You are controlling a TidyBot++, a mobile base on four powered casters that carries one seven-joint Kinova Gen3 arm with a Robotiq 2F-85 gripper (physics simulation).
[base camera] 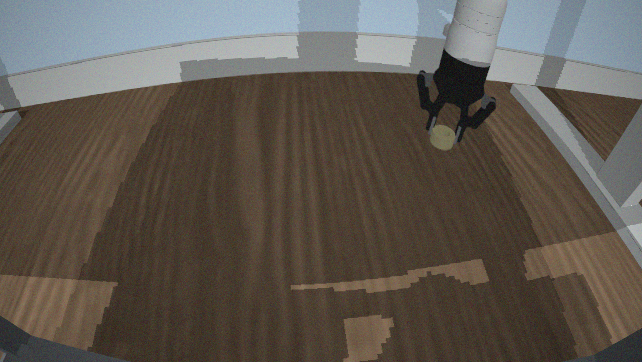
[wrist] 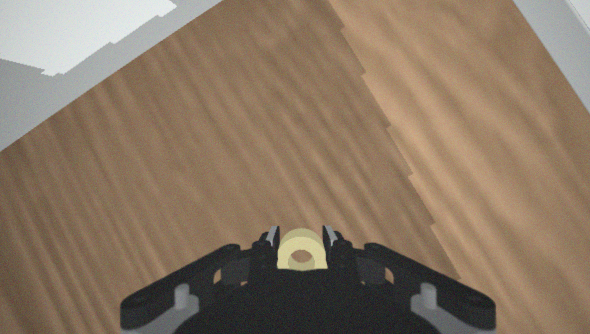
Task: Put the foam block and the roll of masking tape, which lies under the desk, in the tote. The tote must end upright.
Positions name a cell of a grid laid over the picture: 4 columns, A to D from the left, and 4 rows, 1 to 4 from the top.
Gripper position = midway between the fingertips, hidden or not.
Note:
In view: the gripper (base camera: C2) and a roll of masking tape (wrist: C3).
The gripper is seen too in the wrist view (wrist: C3).

